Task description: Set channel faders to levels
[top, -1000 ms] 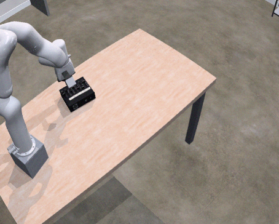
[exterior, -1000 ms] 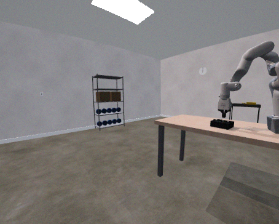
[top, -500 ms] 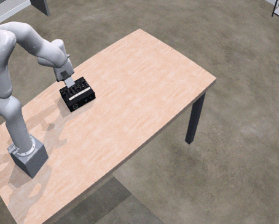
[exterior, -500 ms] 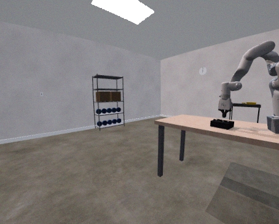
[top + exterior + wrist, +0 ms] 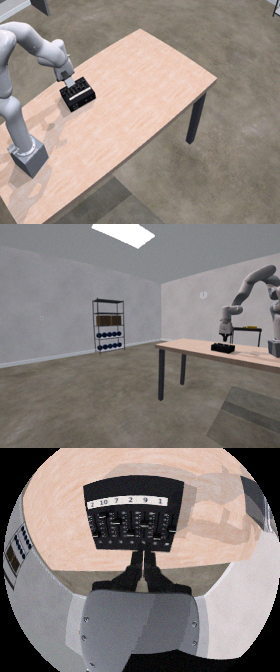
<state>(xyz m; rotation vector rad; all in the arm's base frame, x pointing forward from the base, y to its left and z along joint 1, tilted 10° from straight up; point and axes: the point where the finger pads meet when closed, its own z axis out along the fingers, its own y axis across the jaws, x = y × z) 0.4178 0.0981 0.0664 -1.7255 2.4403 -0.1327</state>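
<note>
Now: the fader cap 3 cm ahead of my hand, 4 cm to the right of it and 5 cm below it.
</note>
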